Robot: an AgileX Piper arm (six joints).
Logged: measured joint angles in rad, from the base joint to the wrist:
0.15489 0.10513 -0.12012 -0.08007 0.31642 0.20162
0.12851 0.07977 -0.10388 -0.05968 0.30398 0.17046
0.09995 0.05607 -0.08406 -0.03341 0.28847 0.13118
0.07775 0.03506 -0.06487 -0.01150 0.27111 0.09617
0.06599 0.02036 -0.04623 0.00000 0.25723 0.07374
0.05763 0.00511 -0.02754 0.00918 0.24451 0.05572
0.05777 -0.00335 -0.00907 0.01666 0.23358 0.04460
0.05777 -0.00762 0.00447 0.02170 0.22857 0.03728
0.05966 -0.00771 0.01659 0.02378 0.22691 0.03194
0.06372 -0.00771 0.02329 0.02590 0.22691 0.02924
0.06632 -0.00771 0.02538 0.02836 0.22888 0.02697
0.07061 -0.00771 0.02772 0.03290 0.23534 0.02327
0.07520 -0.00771 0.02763 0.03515 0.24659 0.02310
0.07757 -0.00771 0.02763 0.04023 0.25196 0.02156
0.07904 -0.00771 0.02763 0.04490 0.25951 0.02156
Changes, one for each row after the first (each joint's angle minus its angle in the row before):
-0.02638 -0.02536 0.01624 0.02039 -0.01244 -0.03116
-0.02856 -0.02370 0.01982 0.02627 -0.01551 -0.03928
-0.02220 -0.02101 0.01919 0.02191 -0.01736 -0.03501
-0.01176 -0.01470 0.01864 0.01150 -0.01388 -0.02243
-0.00836 -0.01525 0.01869 0.00918 -0.01272 -0.01802
0.00014 -0.00846 0.01847 0.00748 -0.01093 -0.01112
0.00000 -0.00427 0.01354 0.00504 -0.00501 -0.00732
0.00189 -0.00009 0.01212 0.00208 -0.00166 -0.00534
0.00406 0.00000 0.00670 0.00212 0.00000 -0.00270
0.00260 0.00000 0.00209 0.00246 0.00197 -0.00227
0.00429 0.00000 0.00234 0.00454 0.00646 -0.00370
0.00459 0.00000 -0.00009 0.00225 0.01125 -0.00017
0.00237 0.00000 0.00000 0.00508 0.00537 -0.00154
0.00147 0.00000 0.00000 0.00467 0.00755 0.00000

